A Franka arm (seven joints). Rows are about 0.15 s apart.
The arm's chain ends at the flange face. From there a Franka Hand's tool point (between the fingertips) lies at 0.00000 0.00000 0.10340 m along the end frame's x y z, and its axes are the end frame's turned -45 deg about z.
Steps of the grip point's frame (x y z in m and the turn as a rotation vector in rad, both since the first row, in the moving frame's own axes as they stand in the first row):
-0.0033, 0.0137, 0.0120, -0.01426, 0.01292, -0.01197
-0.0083, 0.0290, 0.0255, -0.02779, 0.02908, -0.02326
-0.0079, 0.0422, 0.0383, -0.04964, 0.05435, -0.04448
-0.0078, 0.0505, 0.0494, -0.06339, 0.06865, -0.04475
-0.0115, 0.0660, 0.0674, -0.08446, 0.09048, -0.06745
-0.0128, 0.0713, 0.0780, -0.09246, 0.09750, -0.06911
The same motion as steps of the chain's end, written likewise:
0.0054, 0.0119, 0.0120, -0.00095, 0.01922, -0.01197
0.0105, 0.0265, 0.0256, 0.00091, 0.04021, -0.02326
0.0167, 0.0359, 0.0386, 0.00333, 0.07353, -0.04448
0.0206, 0.0418, 0.0499, 0.00372, 0.09337, -0.04475
0.0258, 0.0557, 0.0682, 0.00426, 0.12370, -0.06745
0.0275, 0.0603, 0.0789, 0.00356, 0.13432, -0.06911

